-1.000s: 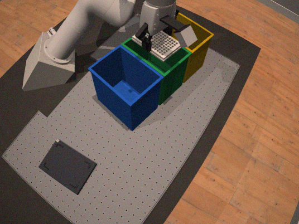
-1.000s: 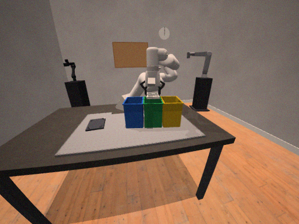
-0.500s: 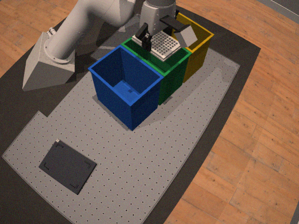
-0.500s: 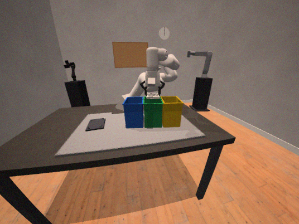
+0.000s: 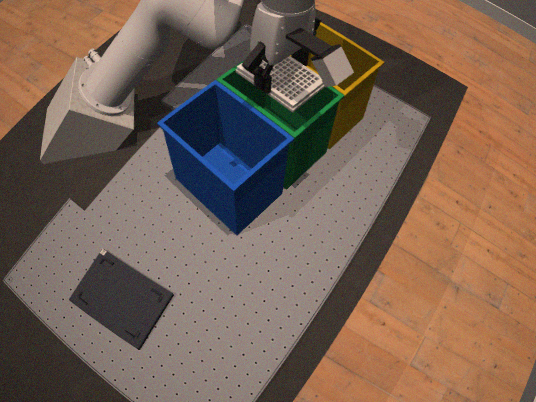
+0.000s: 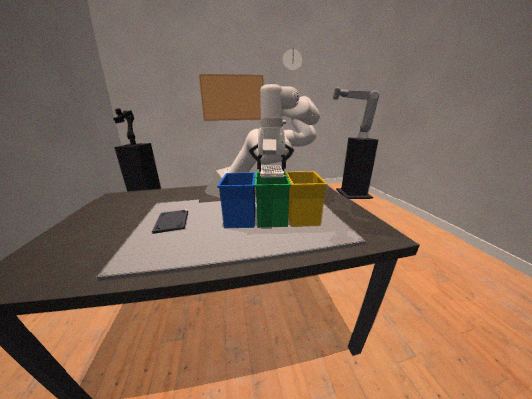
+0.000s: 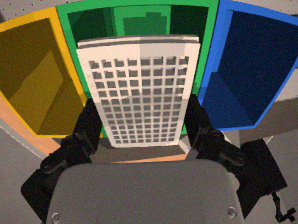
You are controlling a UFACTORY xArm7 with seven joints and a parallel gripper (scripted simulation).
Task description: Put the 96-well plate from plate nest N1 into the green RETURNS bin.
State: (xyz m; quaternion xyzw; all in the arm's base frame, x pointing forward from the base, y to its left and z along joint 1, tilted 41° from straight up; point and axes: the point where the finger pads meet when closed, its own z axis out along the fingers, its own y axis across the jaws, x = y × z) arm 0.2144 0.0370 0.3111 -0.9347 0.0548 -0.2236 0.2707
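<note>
Now: hand 10 mm above the white 96-well plate. Also, from my hand: blue bin: 130 mm to the right, 130 mm below; yellow bin: 130 mm to the left, 130 mm below; green bin: 130 mm below.
</note>
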